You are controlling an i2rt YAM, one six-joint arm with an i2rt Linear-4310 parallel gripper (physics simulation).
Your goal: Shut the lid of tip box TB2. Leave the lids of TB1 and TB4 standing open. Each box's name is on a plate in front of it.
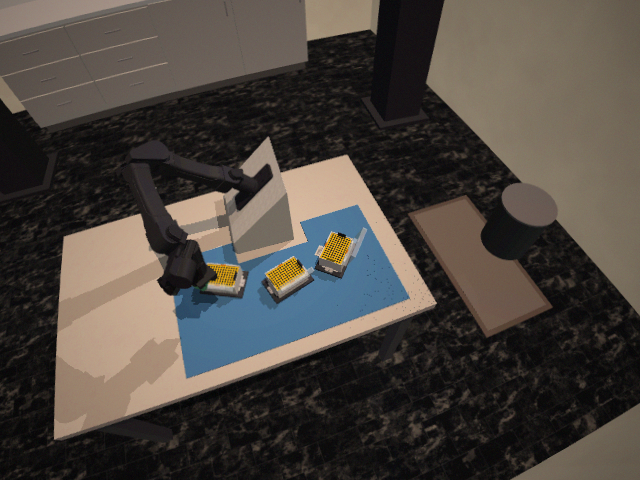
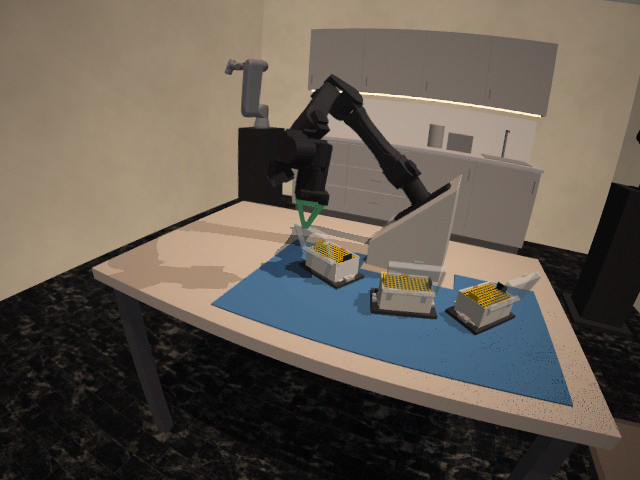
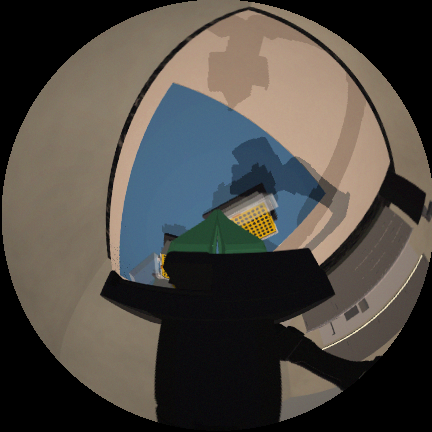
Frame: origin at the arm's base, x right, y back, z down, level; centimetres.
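Seen in the pictures: gripper, fingertip midpoint: (image 1: 204, 289) (image 2: 304, 228) (image 3: 216, 214); arm's base, origin of the base link: (image 1: 254, 188) (image 2: 423, 203).
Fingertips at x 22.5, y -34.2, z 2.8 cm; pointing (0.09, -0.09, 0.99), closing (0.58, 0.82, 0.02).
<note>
Offsets run from my fingertips to a thing's top centre. "pt": to the spot under its first point. Level surfaces: height alone.
Three white tip boxes with yellow grids stand in a row; their name plates are not readable, so I cannot tell which is TB2. The left box {dx -3.8, dy +9.3, dz +7.5 cm} (image 1: 223, 276) (image 2: 330, 267) (image 3: 254, 220) has its clear lid {pt dx +3.8, dy +4.5, dz +4.8 cm} (image 2: 299, 237) standing open. The middle box {dx -25.4, dy +4.4, dz +8.3 cm} (image 1: 287, 274) (image 2: 405, 300) has its clear lid (image 2: 416, 268) up along its back. The right box {dx -44.4, dy +8.6, dz +8.3 cm} (image 1: 336, 249) (image 2: 484, 311) has its lid {pt dx -51.9, dy +2.7, dz +0.7 cm} (image 1: 360, 241) (image 2: 524, 281) tilted open to the right. My gripper (image 2: 306, 225) (image 3: 216, 214) is shut and empty, green fingertips pointing down at the left box's lid top; contact is unclear.
The boxes stand on dark bases on a blue mat {dz +15.0 cm} (image 1: 258, 330) (image 2: 330, 325) on the table {dz +15.2 cm} (image 1: 103, 310) (image 2: 170, 248). A pale slanted arm mount (image 1: 263, 222) (image 2: 418, 237) stands behind the left and middle boxes.
</note>
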